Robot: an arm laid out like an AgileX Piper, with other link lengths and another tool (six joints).
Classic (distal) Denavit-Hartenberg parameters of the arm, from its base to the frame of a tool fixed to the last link. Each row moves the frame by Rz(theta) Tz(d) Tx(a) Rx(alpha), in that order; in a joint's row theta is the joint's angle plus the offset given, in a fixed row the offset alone. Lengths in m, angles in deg.
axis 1: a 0; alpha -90; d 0.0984; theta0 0
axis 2: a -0.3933; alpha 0; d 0; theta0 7.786
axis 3: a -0.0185; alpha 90; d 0; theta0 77.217
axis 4: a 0; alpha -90; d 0.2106; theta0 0
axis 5: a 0; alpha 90; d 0; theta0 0
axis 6: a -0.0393; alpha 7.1; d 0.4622; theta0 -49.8
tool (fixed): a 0; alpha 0; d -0.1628; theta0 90
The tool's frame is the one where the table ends.
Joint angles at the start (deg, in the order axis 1, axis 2, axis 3, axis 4, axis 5, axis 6): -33.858, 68.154, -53.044, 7.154, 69.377, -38.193
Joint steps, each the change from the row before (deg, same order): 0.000, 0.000, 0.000, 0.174, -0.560, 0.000; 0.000, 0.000, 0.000, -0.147, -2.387, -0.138; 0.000, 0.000, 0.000, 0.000, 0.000, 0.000; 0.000, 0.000, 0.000, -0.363, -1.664, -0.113; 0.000, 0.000, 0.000, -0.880, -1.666, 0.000; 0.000, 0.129, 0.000, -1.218, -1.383, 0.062; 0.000, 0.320, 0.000, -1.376, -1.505, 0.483; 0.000, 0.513, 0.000, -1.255, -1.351, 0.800; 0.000, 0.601, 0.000, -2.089, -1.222, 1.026
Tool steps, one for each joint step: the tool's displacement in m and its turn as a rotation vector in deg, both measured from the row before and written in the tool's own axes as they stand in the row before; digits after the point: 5 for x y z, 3 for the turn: -0.00292, 0.00098, 0.00042, -0.173, -0.554, 0.084; -0.01225, -0.00034, 0.00215, 0.031, -2.390, -0.199; 0.00000, 0.00000, 0.00000, 0.000, 0.000, 0.000; -0.00847, -0.00153, 0.00171, 0.243, -1.674, -0.295; -0.00844, -0.00399, 0.00201, 0.686, -1.689, -0.475; -0.00692, -0.00563, 0.00240, 0.977, -1.288, -0.617; -0.00772, -0.00617, 0.00333, 1.141, -1.229, -0.309; -0.00706, -0.00540, 0.00392, 1.068, -0.889, 0.053; -0.00639, -0.00902, 0.00462, 1.718, -0.732, -0.279
